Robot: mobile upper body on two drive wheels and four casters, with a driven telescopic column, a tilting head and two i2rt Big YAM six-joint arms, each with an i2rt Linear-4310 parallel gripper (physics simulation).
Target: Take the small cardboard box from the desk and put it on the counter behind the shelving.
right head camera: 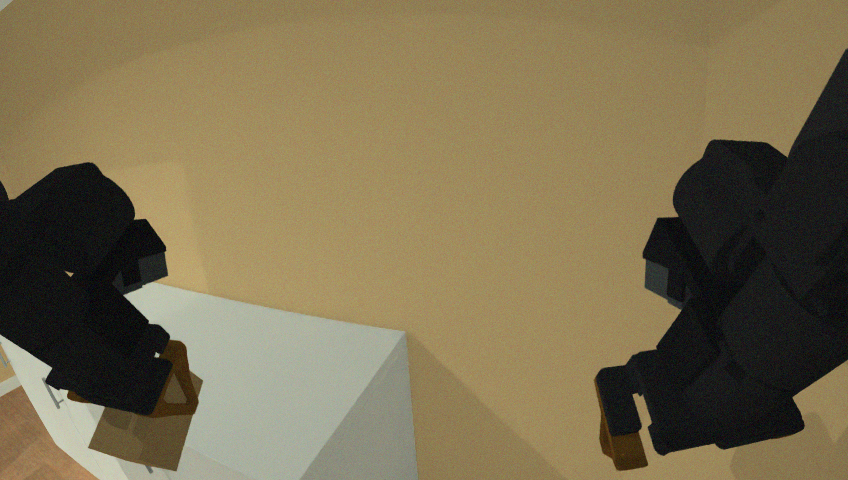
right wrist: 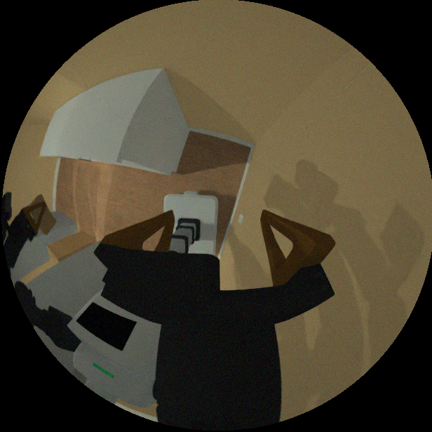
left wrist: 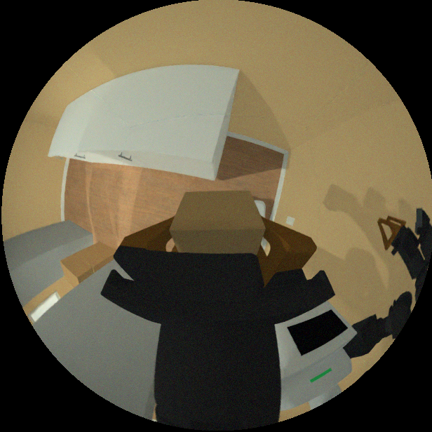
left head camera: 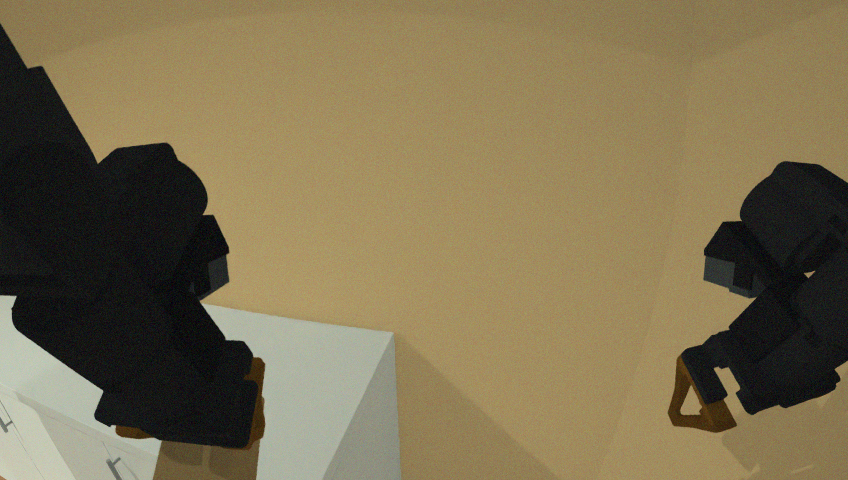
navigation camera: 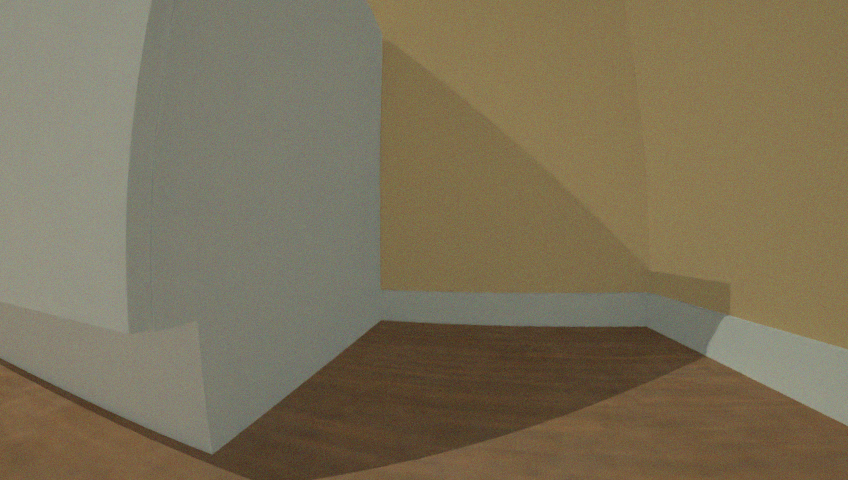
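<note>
The small cardboard box is held between the brown fingers of my left gripper, which is shut on it. The box hangs in the air. In both head views it overlaps the white counter; in the left wrist view floor shows between the box and the counter's front. My right gripper is open and empty, beside the wall at the right. The desk cannot be made out for certain.
The counter end and the tan wall form a corner over the wooden floor. Grey panels and a brown block lie at lower left in the left wrist view. The white robot base stands below.
</note>
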